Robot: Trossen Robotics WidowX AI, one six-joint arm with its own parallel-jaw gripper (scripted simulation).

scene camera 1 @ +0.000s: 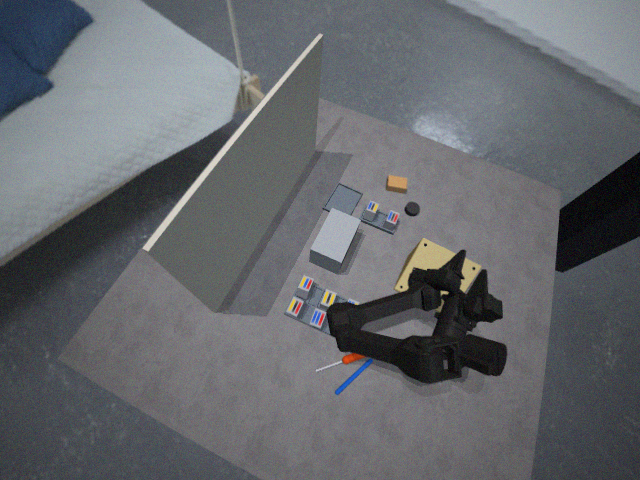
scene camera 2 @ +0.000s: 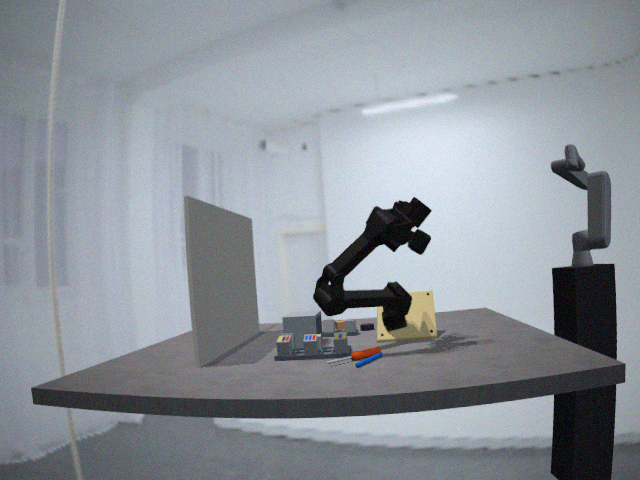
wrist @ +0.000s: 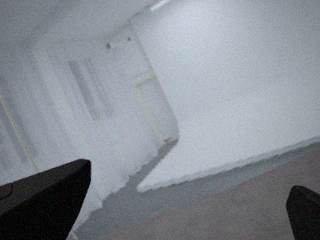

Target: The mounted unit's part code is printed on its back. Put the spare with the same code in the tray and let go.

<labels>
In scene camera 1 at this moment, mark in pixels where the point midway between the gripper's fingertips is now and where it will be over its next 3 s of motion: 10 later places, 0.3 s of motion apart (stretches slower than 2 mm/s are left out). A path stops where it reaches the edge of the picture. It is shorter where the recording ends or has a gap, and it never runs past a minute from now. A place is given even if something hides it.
My gripper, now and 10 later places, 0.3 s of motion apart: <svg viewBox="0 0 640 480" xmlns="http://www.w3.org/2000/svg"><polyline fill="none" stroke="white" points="474,260 469,248 456,226 427,203 384,190 338,197 319,210 316,211 313,228 314,278 335,314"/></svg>
</labels>
